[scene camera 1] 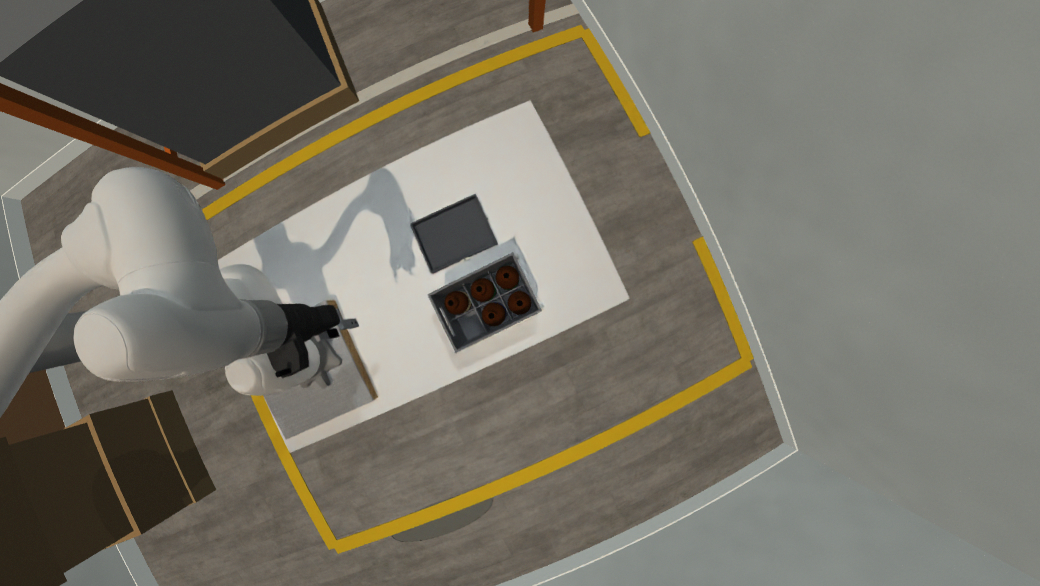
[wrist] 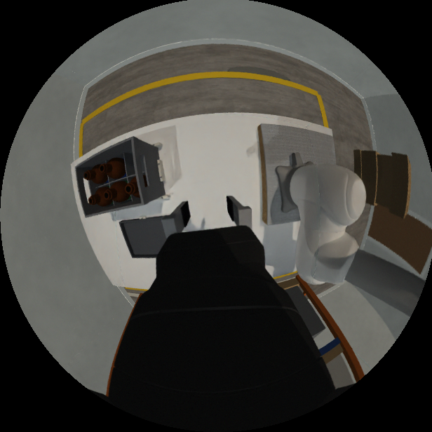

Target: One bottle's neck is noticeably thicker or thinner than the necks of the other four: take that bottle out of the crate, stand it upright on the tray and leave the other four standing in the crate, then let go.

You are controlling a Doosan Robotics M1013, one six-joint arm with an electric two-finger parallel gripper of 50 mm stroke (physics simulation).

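Frame: origin at the arm's base, x ahead, y left, z up, level; metres.
Where they show: gripper, fingertip midpoint: point(scene camera 1: 346, 327); arm's base, link origin: point(scene camera 1: 310, 354).
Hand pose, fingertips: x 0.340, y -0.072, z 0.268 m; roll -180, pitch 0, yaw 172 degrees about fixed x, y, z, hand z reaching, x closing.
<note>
Each offset is from my fingertips to the top centre of the thing. "spot": to the spot under its first point. Level surfaces: height alone.
Several brown bottles, among them one at the crate's left end @(spot: dy -0.079, dx +0.227, dz -0.167 m) point(scene camera 1: 456, 302) and one at its right end @(spot: dy -0.179, dx +0.378, dz -0.157 m) point(scene camera 1: 518, 302), stand in the divided dark grey crate @(dy -0.125, dx +0.297, dz -0.144 m) point(scene camera 1: 499, 329) point(wrist: 153, 190). One compartment, at the crate's lower left in the scene view, is empty. The necks are too small to compare surely. The shallow dark tray @(spot: dy +0.142, dx +0.321, dz -0.314 m) point(scene camera 1: 454, 234) point(wrist: 144, 237) lies beside the crate and holds nothing. My gripper point(scene camera 1: 347, 325) point(wrist: 207, 206) is open and empty, well to the left of the crate in the scene view and above the table. In the wrist view a finger hides the tray's right edge.
The white table @(dz -0.320 m) point(scene camera 1: 567, 240) point(wrist: 215, 150) carries the crate and tray. The grey mounting plate point(scene camera 1: 309, 414) point(wrist: 300, 140) with the robot's base is at its left end in the scene view. A large dark-topped bench point(scene camera 1: 189, 65) and brown boxes point(scene camera 1: 50, 495) stand off the table.
</note>
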